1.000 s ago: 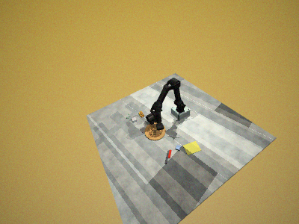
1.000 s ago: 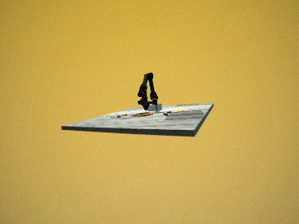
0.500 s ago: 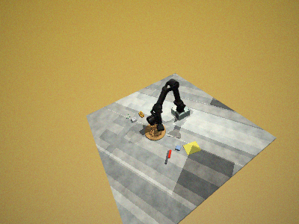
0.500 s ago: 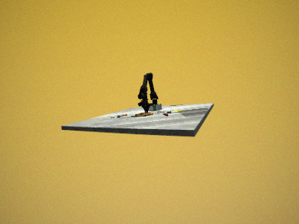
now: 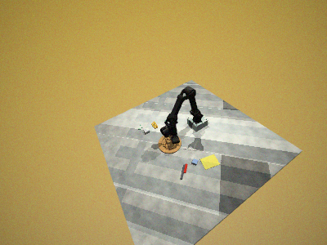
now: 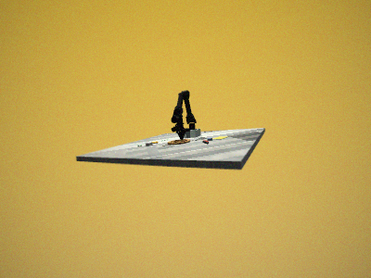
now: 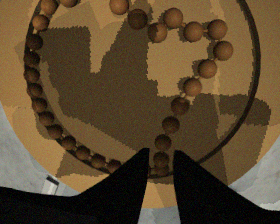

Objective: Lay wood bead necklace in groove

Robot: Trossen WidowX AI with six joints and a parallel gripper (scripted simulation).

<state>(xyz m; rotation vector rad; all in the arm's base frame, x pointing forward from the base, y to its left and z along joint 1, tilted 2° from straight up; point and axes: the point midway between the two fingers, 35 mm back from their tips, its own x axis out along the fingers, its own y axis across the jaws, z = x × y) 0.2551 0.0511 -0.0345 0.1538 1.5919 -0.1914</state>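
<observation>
Right now my gripper tip is 50 mm short of the round bead board, 10 mm to the right of it and 10 mm above it. From my gripper tip the other things lie so: thin grey stick (70 mm behind, 140 mm to the left, 10 mm below); red-handled tool (50 mm ahead, 280 mm to the left, 10 mm below); small blue block (50 mm behind, 260 mm to the left, 10 mm below).
</observation>
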